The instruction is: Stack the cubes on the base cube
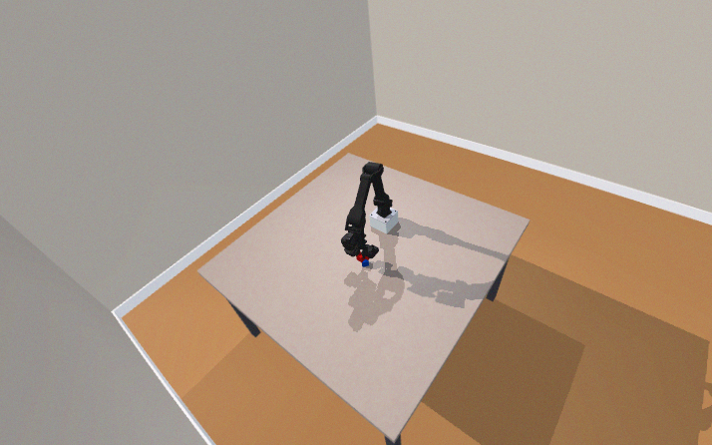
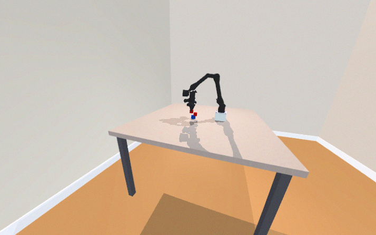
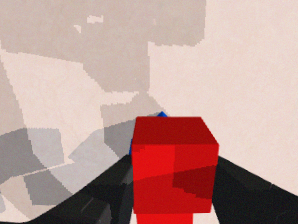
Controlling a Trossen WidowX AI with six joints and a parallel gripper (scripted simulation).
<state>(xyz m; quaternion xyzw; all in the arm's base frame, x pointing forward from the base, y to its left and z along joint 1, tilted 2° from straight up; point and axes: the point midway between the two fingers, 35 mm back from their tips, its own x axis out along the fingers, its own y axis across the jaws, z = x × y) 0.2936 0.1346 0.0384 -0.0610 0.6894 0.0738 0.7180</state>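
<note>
My gripper tip is 6 cm above the blue cube and 2 cm past it.
</note>
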